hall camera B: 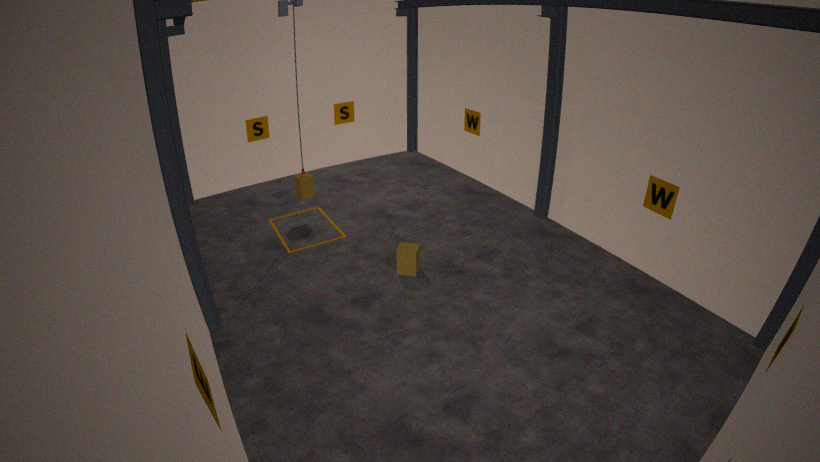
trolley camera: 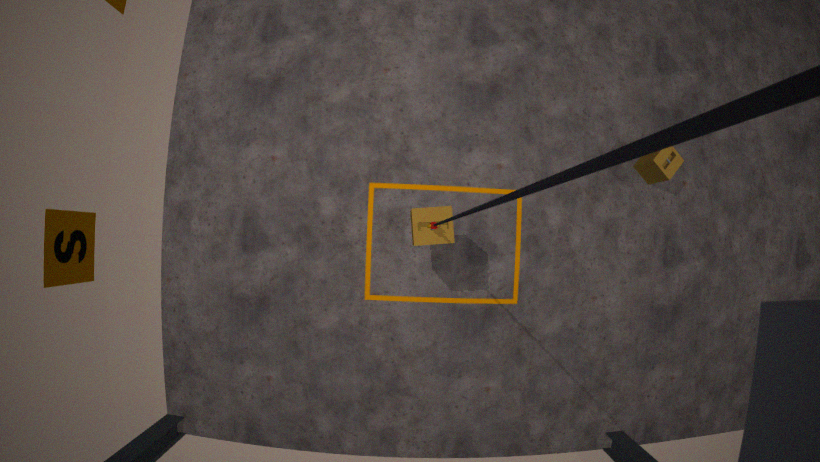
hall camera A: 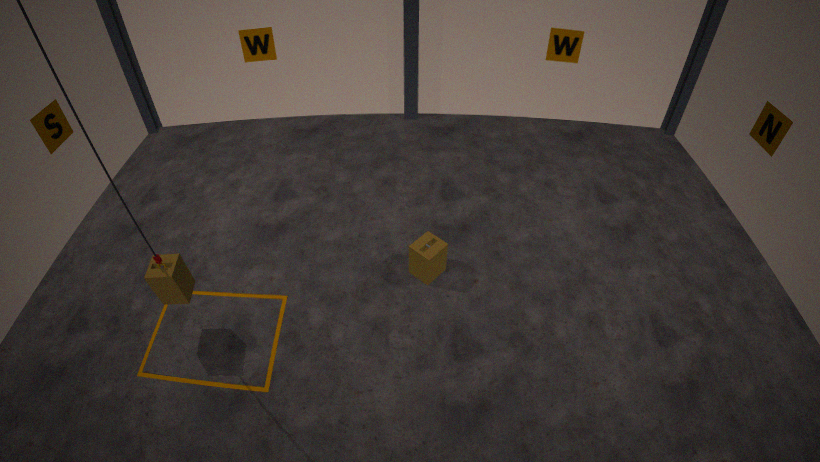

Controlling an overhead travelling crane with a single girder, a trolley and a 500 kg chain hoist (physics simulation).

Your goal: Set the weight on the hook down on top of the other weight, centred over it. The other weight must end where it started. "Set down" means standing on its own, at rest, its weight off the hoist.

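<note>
My hook (hall camera A: pixel 157 259) (hall camera B: pixel 302 171) (trolley camera: pixel 433 225) is red and hangs on the hoist chain. It is shut on the handle of a yellow box-shaped weight (hall camera A: pixel 171 280) (hall camera B: pixel 304 186) (trolley camera: pixel 432 235). This weight hangs upright in the air, its shadow apart from it on the floor inside the yellow outline. The other yellow weight (hall camera A: pixel 427 259) (hall camera B: pixel 407 259) (trolley camera: pixel 659 165) stands upright on the floor, well to the north of the hanging one. The slot and bar in its top show in hall camera A and in the trolley camera. The two weights are far apart.
A yellow rectangle (hall camera A: pixel 277 343) (hall camera B: pixel 279 235) (trolley camera: pixel 519 246) is marked on the floor below the hanging weight. The south wall (hall camera B: pixel 298 68) (trolley camera: pixel 114 172) stands beyond it. Dark steel columns (hall camera A: pixel 410 57) (hall camera B: pixel 412 80) stand along the walls.
</note>
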